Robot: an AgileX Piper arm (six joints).
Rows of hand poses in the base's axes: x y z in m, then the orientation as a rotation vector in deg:
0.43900 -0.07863 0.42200 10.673 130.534 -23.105
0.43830 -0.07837 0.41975 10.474 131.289 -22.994
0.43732 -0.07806 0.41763 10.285 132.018 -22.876
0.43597 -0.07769 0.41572 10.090 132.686 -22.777
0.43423 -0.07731 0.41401 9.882 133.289 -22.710
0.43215 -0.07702 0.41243 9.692 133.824 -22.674
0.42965 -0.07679 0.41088 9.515 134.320 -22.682
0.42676 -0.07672 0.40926 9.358 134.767 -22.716
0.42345 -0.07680 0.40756 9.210 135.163 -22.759
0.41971 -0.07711 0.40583 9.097 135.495 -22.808
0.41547 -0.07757 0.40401 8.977 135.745 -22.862
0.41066 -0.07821 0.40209 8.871 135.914 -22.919
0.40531 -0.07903 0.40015 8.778 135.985 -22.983
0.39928 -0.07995 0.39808 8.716 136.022 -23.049
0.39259 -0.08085 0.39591 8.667 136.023 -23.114
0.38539 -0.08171 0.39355 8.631 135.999 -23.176
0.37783 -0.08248 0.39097 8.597 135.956 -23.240
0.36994 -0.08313 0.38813 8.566 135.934 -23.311
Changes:
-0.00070 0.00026 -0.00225 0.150 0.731 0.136
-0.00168 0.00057 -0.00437 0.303 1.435 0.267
-0.00303 0.00094 -0.00628 0.429 2.084 0.398
-0.00477 0.00132 -0.00799 0.517 2.677 0.531
-0.00685 0.00161 -0.00957 0.577 3.207 0.644
-0.00935 0.00184 -0.01112 0.604 3.706 0.735
-0.01224 0.00191 -0.01274 0.610 4.160 0.806
-0.01555 0.00183 -0.01444 0.605 4.565 0.870
-0.01929 0.00152 -0.01617 0.594 4.906 0.912
-0.02353 0.00106 -0.01799 0.564 5.168 0.962
-0.02834 0.00042 -0.01991 0.521 5.351 1.006
-0.03369 -0.00040 -0.02185 0.461 5.439 1.046
-0.03972 -0.00132 -0.02392 0.403 5.491 1.065
-0.04641 -0.00222 -0.02609 0.343 5.507 1.078
-0.05361 -0.00308 -0.02845 0.285 5.497 1.085
-0.06117 -0.00385 -0.03103 0.222 5.469 1.091
-0.06906 -0.00450 -0.03387 0.160 5.462 1.091

